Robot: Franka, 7 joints.
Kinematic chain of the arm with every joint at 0, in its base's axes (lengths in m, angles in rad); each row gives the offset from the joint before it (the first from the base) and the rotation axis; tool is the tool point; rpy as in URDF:
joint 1: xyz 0 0 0.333 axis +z
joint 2: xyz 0 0 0 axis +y
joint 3: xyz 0 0 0.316 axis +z
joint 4: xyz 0.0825 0 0 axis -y
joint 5: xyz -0.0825 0 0.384 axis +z
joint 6: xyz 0 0 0 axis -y
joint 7: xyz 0.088 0 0 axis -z
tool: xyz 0 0 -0.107 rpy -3.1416 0 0
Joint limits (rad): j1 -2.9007..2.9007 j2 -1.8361..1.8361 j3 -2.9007..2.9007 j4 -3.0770..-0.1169 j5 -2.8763..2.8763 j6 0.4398..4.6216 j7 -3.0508..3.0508
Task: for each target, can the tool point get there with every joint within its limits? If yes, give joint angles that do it. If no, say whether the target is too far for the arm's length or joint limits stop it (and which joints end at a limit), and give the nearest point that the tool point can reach.
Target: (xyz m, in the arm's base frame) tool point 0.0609 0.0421 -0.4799
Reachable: no: joint limits stop it (at a limit: joint 2) | nearest point 0.0992 0.0686 -0.3352 | short by 0.152 m
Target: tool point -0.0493 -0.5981 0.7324
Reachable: yes | joints -1.2257 0.3179 -0.3966 -1.4743 0.5951 3.9245 1.6224
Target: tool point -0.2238 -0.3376 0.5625
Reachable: yes | joints -0.7027 -0.7306 -0.9963 -1.9254 -0.4531 0.9740 1.0967
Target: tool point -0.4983 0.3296 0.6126
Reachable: yes | joints -1.6644 -0.8851 -1.2520 -1.6606 -1.8337 1.1526 0.8999
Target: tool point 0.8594 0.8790 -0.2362
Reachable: no: too far | nearest point 0.5442 0.5566 -0.0275 | short by 0.497 m
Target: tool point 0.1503 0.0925 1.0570
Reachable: yes | joints -2.4135 -0.3345 -0.8070 -0.3573 -0.5686 4.0590 1.9642
